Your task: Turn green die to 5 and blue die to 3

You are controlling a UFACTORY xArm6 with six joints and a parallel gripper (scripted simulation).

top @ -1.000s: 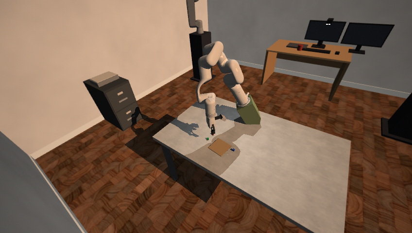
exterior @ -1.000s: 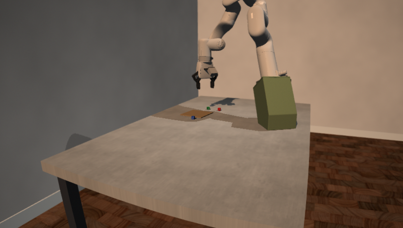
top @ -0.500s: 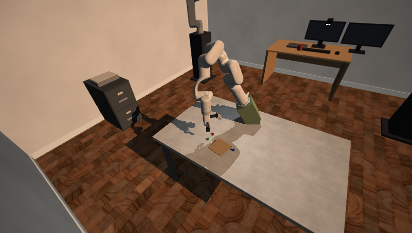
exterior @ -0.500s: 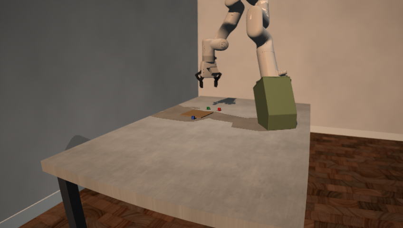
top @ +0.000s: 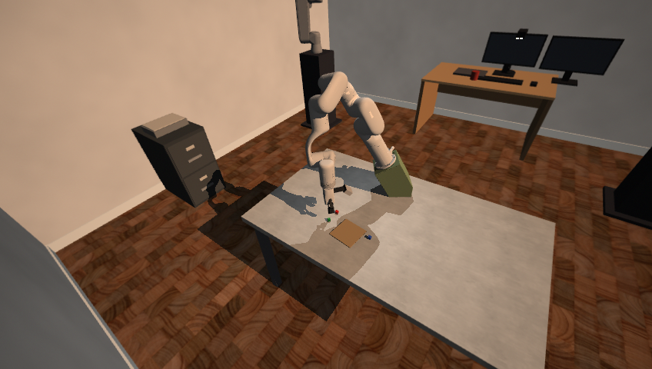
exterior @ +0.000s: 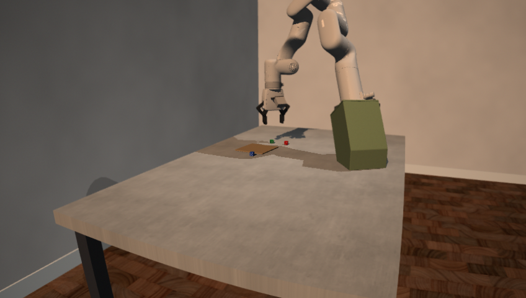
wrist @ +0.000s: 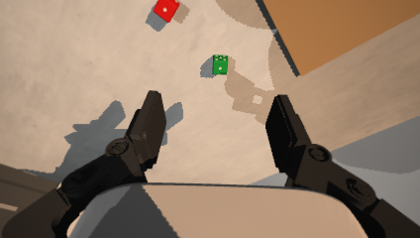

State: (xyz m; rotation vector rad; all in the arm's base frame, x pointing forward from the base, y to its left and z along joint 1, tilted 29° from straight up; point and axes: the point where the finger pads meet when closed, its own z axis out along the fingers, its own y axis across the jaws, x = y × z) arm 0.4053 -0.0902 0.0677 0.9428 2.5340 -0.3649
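My hand is 1 cm short of the green die and 10 cm above it. The rest, counted from my hand: blue die 1 cm behind, 24 cm to the left, 10 cm below; then tan mat 2 cm ahead, 13 cm to the left, 11 cm below; then red die 6 cm behind, 10 cm below.
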